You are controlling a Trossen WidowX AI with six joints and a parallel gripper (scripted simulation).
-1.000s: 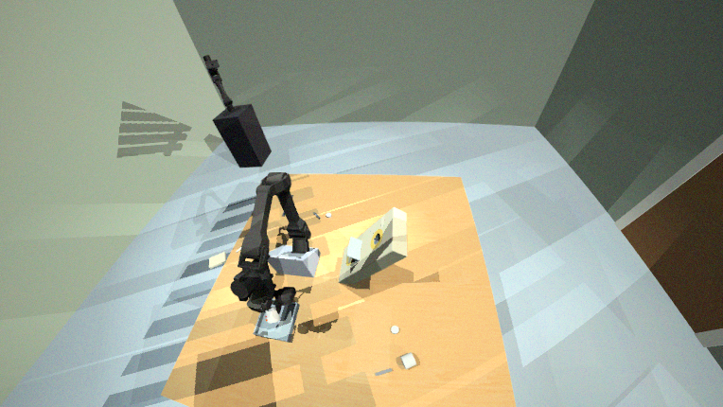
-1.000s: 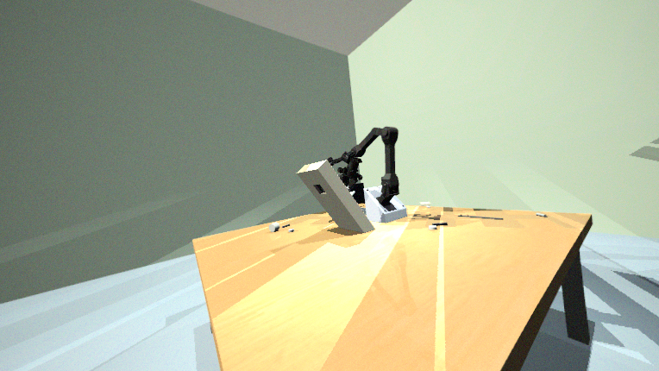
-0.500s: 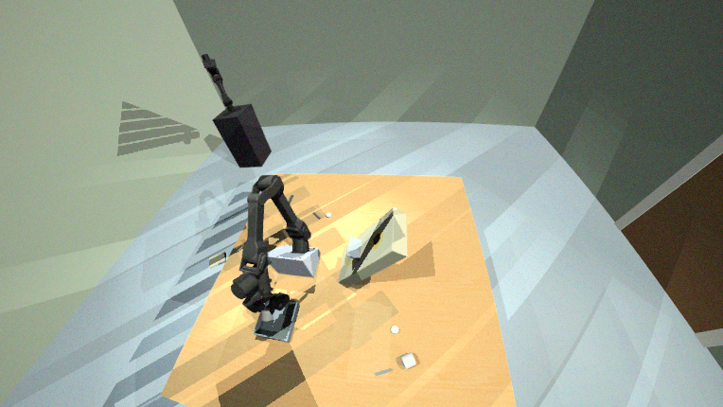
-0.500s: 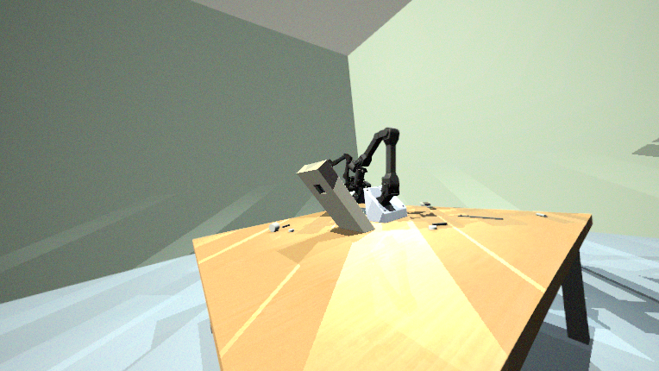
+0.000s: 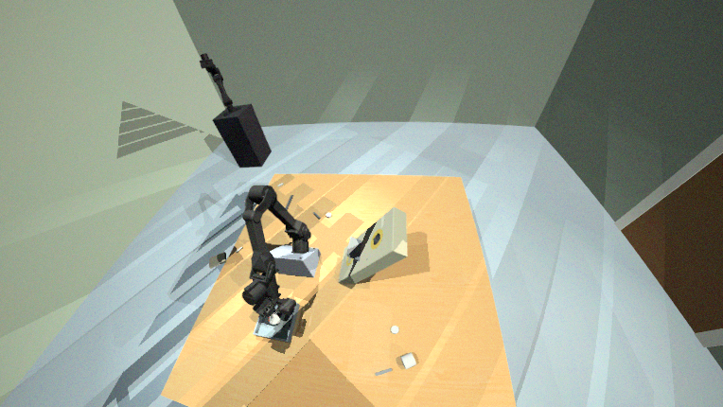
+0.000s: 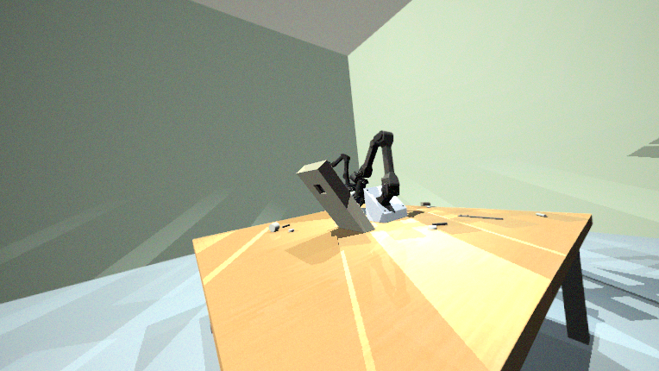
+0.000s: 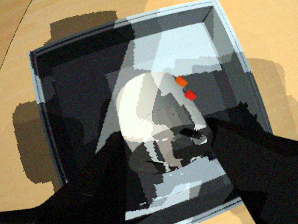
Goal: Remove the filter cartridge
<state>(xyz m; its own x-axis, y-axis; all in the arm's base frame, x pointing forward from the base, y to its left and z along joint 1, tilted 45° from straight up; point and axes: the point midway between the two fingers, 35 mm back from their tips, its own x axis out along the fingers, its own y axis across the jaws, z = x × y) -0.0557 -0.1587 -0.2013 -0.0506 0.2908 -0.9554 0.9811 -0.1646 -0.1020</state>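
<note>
Now: the white round cartridge right at my gripper tip. Also, from my gripper tip: cream service panel: 37 cm ahead, 26 cm to the left, 12 cm above; then grey square tray: 4 cm below, 1 cm to the right.
</note>
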